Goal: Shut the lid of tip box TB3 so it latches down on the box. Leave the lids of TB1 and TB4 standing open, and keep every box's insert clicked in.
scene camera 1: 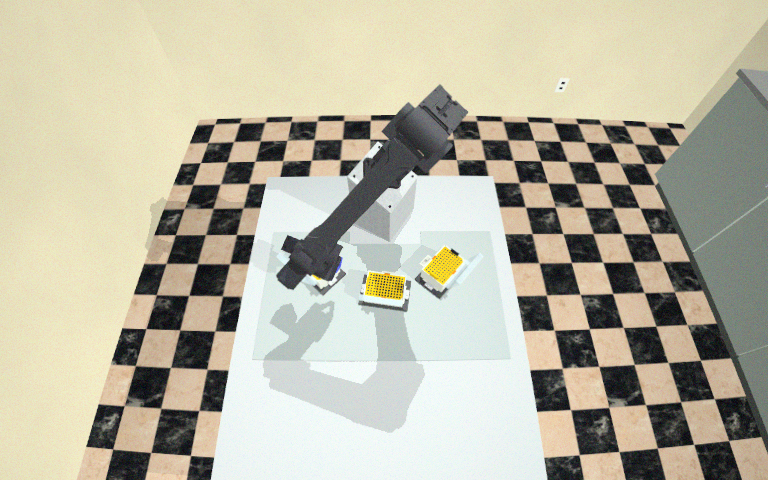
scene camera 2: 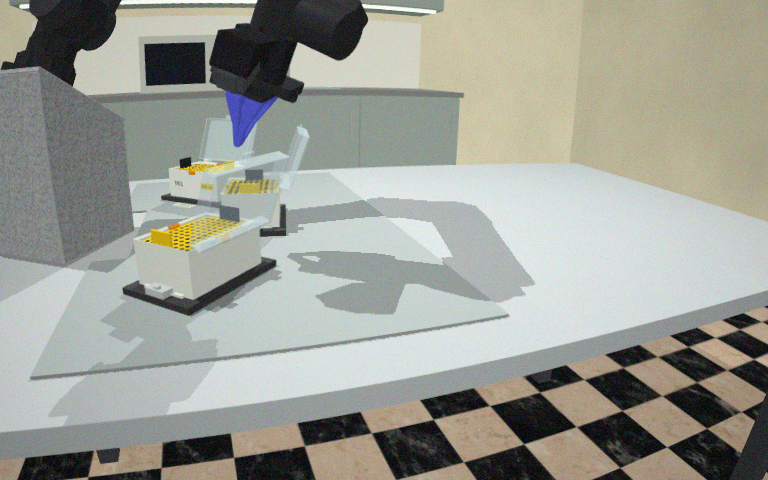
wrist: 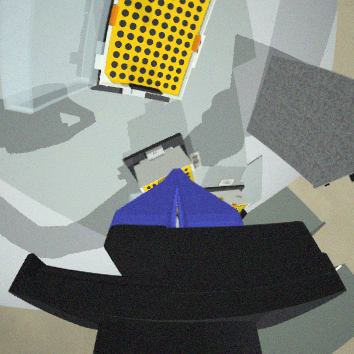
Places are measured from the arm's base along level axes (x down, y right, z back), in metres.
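Pixels of known places: gripper, between the fingertips: [scene camera 1: 338, 265] [scene camera 2: 237, 145] [wrist: 176, 174]; arm's base, origin of its link: [scene camera 2: 38, 93].
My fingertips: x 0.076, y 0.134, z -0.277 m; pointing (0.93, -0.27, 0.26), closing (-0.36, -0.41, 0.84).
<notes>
Ahead of a thing's pixels: the offset from my fingertips to its middle. "spot": to the spot under its first point. Level surfaces: height alone.
The box I take for TB3 @[dx +0.077, dy +0.084, dz +0.058 m] [scene camera 1: 321, 281] [scene camera 2: 164, 266] [wrist: 155, 50] is nearest in scene view 2; its label is not readable. Its clear lid @[spot: dx -0.001, dy +0.148, dz +0.003 m] [scene camera 2: 249, 164] [wrist: 30, 55] stands open along one long side. The middle box, apparently TB4 [scene camera 1: 385, 287] [scene camera 2: 252, 198] [wrist: 161, 164], has its lid @[spot: dx +0.027, dy -0.062, dz -0.091 m] [scene camera 2: 297, 155] upright. The far box, apparently TB1 [scene camera 1: 444, 266] [scene camera 2: 189, 183], has its lid @[dx +0.037, dy -0.372, dz -0.015 m] [scene camera 1: 470, 268] [scene camera 2: 226, 135] open. Yellow inserts appear seated. My gripper [scene camera 1: 339, 267] [scene camera 2: 238, 144] [wrist: 176, 174] is shut and empty, blue fingertips pointing down, raised above box height near TB3, touching no box as far as visible.
The grey robot pedestal [scene camera 1: 390, 217] [scene camera 2: 84, 169] [wrist: 300, 120] stands behind the boxes. All boxes stand in dark trays on a pale mat @[dx +0.142 m] [scene camera 1: 453, 339] [scene camera 2: 339, 322] on the white table @[dx +0.145 m] [scene camera 1: 368, 447] [scene camera 2: 566, 226]. My forearm [scene camera 1: 362, 192] covers part of TB3 in scene view 1.
</notes>
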